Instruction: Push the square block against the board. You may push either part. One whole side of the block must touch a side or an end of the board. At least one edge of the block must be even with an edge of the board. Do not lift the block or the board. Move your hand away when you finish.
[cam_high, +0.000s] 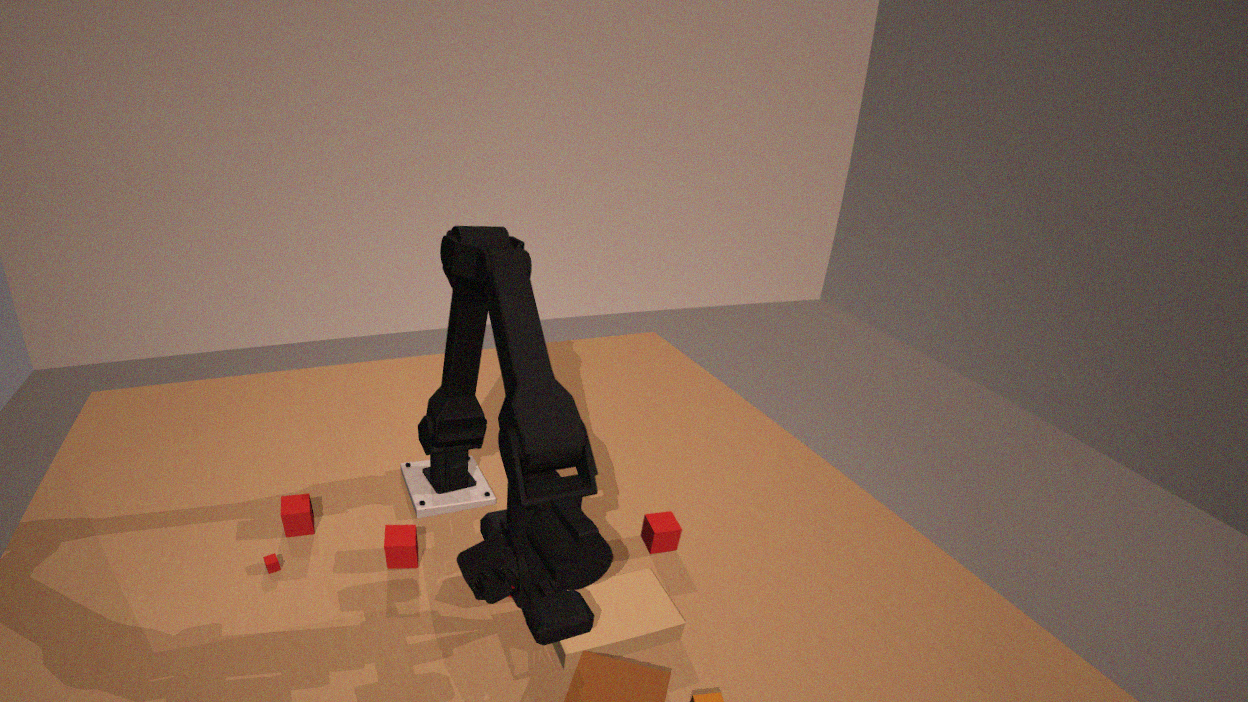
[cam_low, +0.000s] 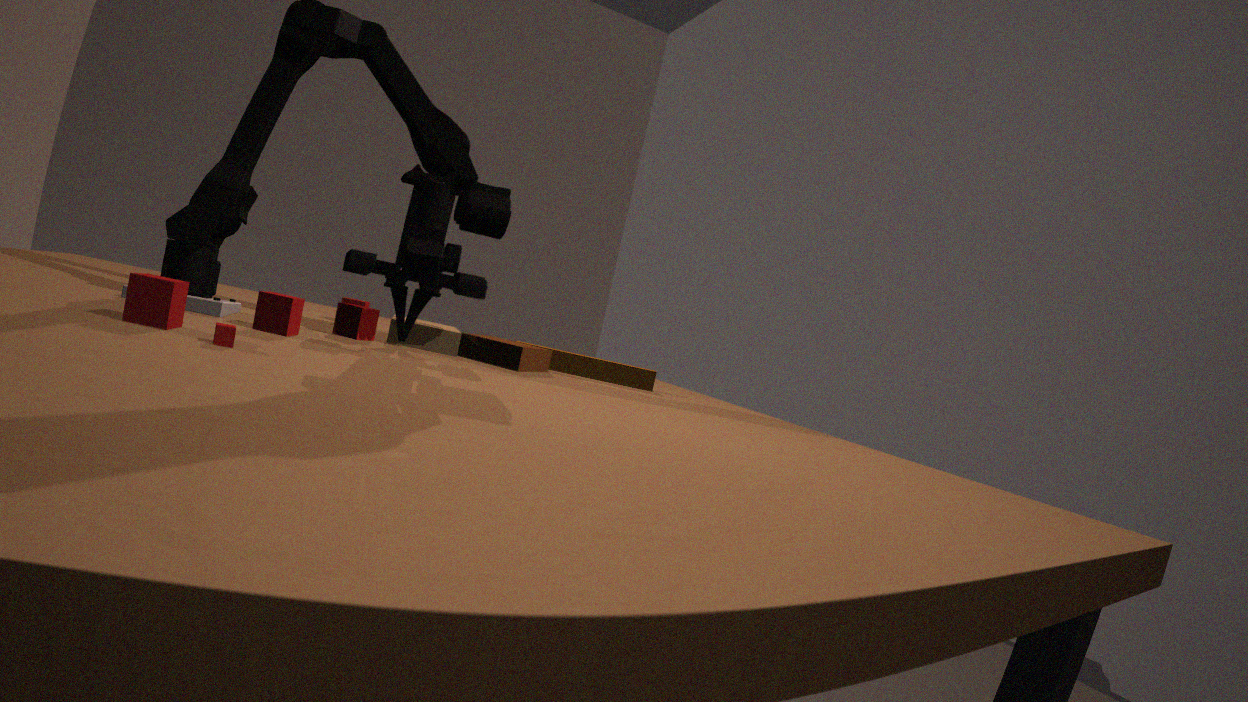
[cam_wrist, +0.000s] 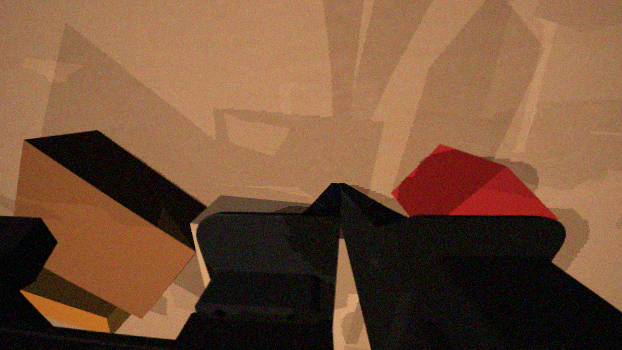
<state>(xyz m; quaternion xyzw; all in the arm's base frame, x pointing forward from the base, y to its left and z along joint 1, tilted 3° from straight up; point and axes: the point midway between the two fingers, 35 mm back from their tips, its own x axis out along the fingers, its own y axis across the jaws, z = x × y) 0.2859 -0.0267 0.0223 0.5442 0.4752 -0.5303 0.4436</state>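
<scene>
My gripper tip is now 5 cm short of the tan block, 8 cm to the right of it and 1 cm below it. From my gripper tip the other things lie so: brown square block (15 cm ahead, 1 cm to the left, 1 cm above); tiny red cube (21 cm behind, 26 cm to the right); orange board (30 cm ahead, 4 cm to the left, 1 cm above).
</scene>
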